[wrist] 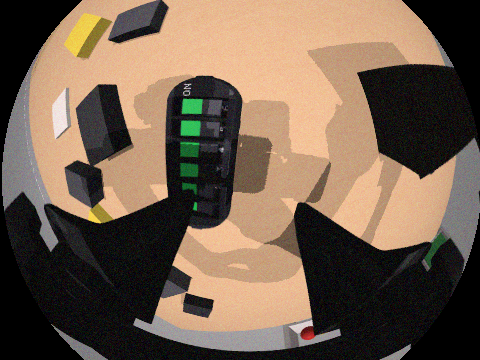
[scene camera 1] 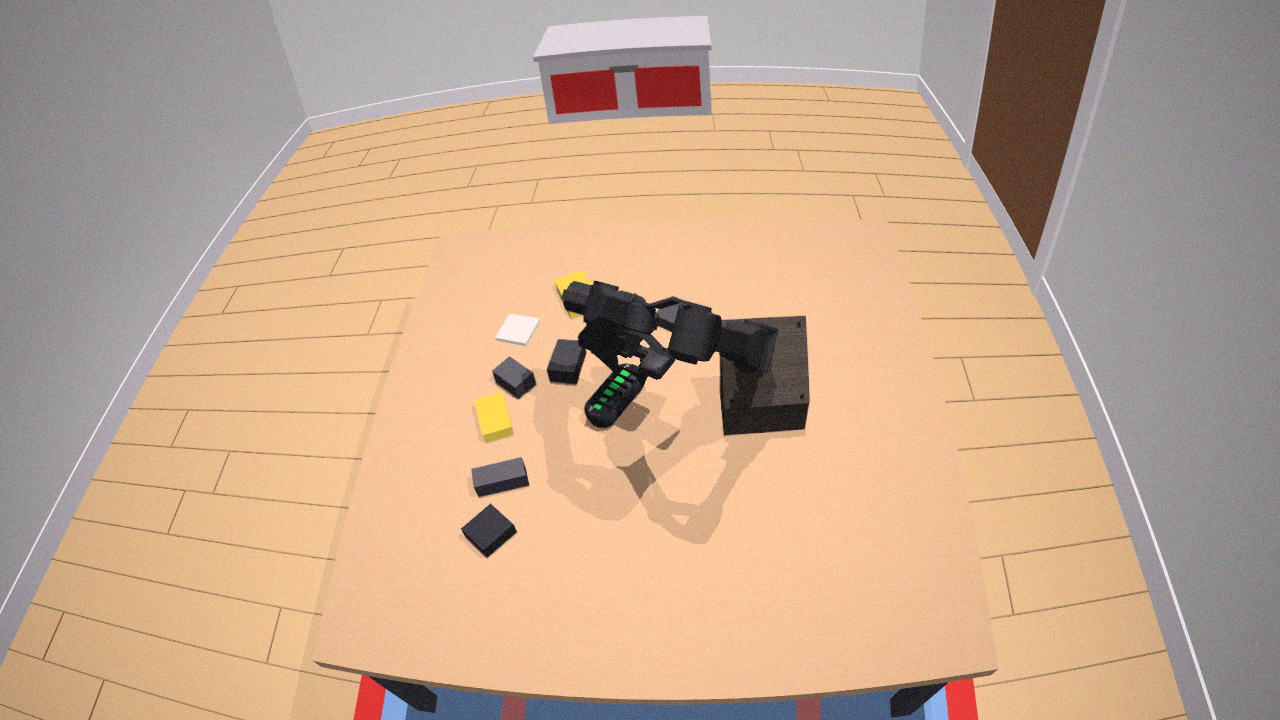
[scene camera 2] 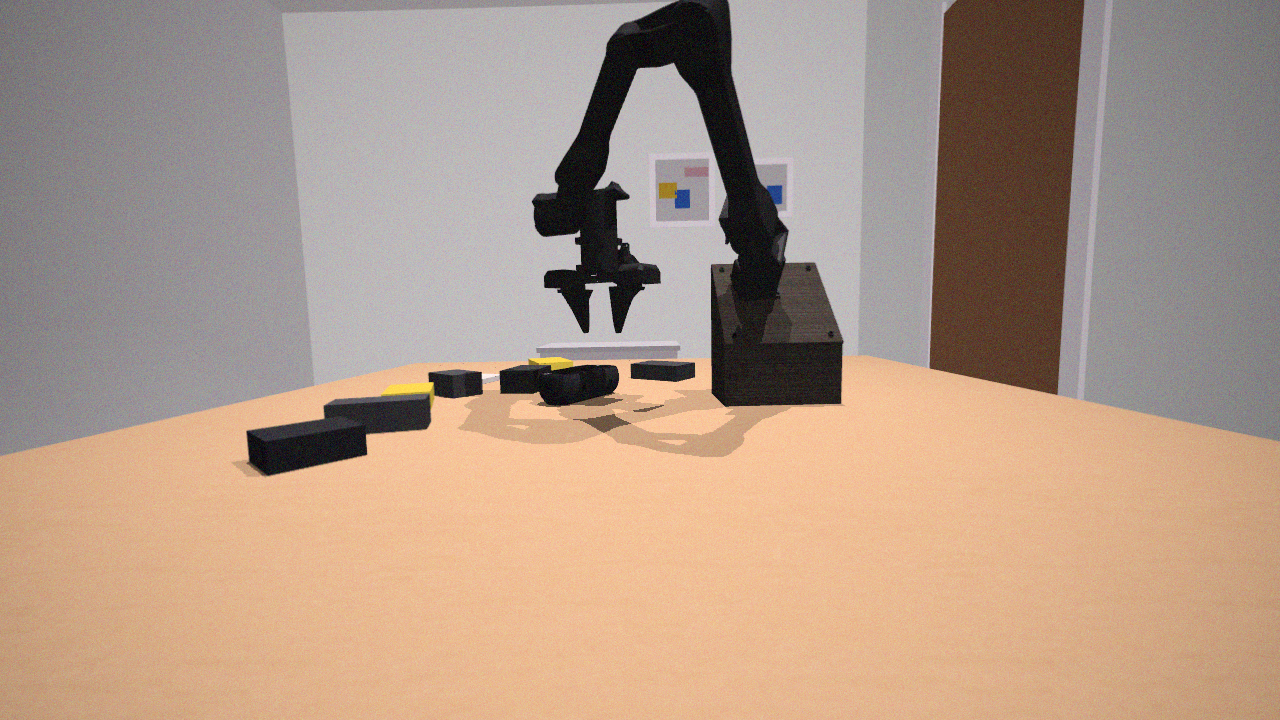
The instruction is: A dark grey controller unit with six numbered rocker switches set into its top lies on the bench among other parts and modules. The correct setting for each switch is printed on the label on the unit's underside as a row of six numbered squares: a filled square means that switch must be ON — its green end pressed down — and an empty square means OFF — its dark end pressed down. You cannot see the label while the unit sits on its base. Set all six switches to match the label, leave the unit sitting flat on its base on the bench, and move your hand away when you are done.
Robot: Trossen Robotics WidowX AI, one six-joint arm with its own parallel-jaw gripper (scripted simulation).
Labels:
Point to a white tile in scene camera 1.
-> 517, 329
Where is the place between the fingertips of my gripper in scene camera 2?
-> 601, 333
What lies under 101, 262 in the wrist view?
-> My gripper.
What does my gripper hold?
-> Nothing.

